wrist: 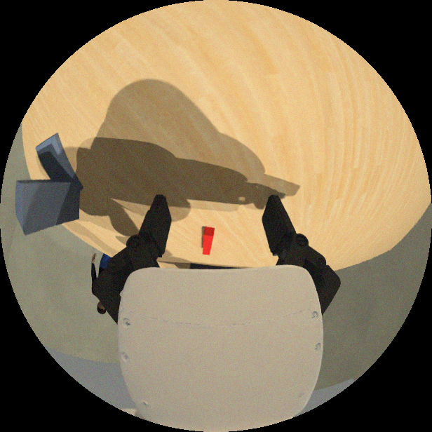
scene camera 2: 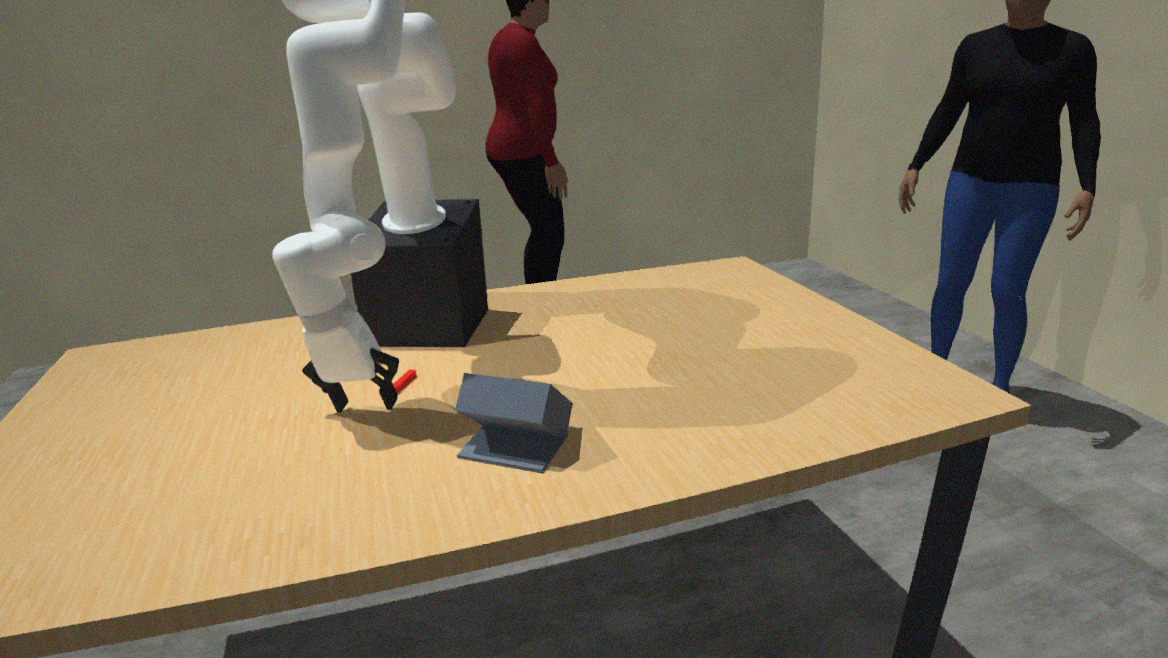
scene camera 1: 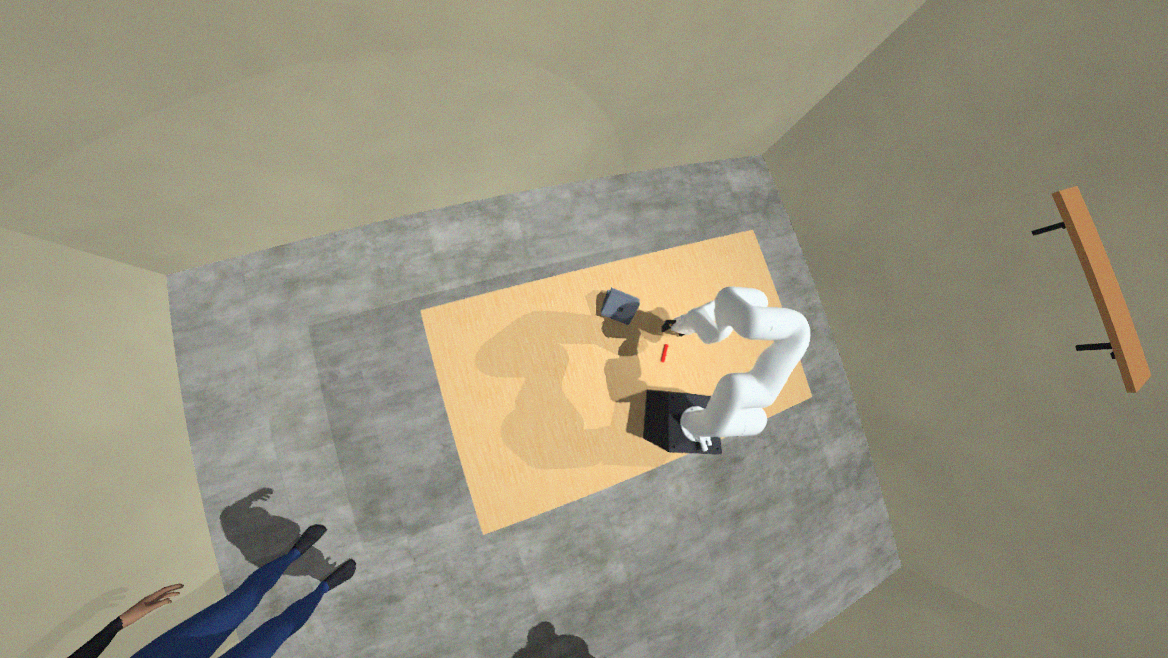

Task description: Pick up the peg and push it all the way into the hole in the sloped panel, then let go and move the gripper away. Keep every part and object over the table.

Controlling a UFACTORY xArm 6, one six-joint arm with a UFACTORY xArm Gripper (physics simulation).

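Frame: origin at the arm's base, x back, y right, z up, level; centimetres.
Where they show: gripper, between the fingertips: [scene camera 2: 367, 406] [scene camera 1: 671, 331]; arm's base, origin of its link: [scene camera 2: 414, 220] [scene camera 1: 695, 424].
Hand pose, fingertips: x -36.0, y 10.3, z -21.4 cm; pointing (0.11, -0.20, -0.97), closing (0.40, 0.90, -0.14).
Observation:
Each offset is from my fingertips to the top centre of the thing. Level surfaces: height alone.
The red peg @[dx +8.8, dy -5.3, dz -0.2 cm] [scene camera 1: 664, 353] [scene camera 2: 404, 380] [wrist: 208, 240] lies flat on the table @[dz -1.4 cm] [scene camera 1: 523, 498] [scene camera 2: 204, 490] [wrist: 325, 100]. My gripper [scene camera 1: 671, 327] [scene camera 2: 365, 407] [wrist: 217, 206] is open and empty, low over the table. In scene camera 2 one finger covers the near end of the peg; in the wrist view the peg shows between and beyond the spread fingers, apart from them. The blue-grey block with the sloped panel @[dx -15.1, dy -22.1, dz +9.9 cm] [scene camera 1: 621, 305] [scene camera 2: 512, 403] [wrist: 48, 202] stands on the table to one side of the gripper. A small dark hole shows on its panel in scene camera 1.
The arm's black base box [scene camera 1: 666, 416] [scene camera 2: 420, 294] stands at the table's edge, on the peg's other side from the gripper. The table's front edge [scene camera 2: 523, 535] runs beyond the block. Two people stand behind the table in scene camera 2.

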